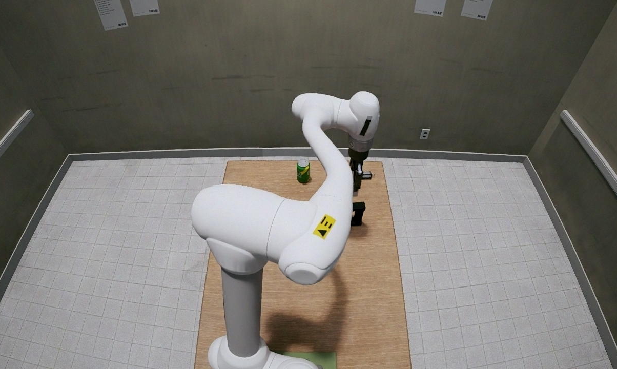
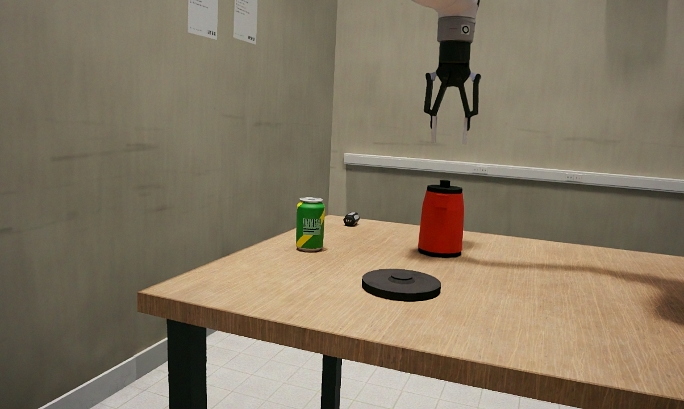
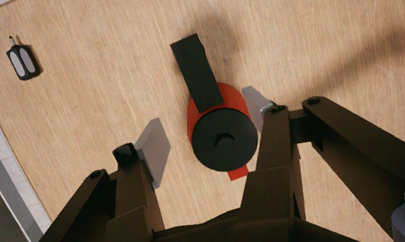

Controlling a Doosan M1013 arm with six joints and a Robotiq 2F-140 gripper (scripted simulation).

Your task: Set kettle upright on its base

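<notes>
My gripper is now 1 cm past the red kettle, 3 cm to the right of it and 21 cm above it. From my hand the other things lie so: round black base: 1 cm ahead, 38 cm to the left, 28 cm below; can: 28 cm ahead, 20 cm to the left, 23 cm below.
</notes>
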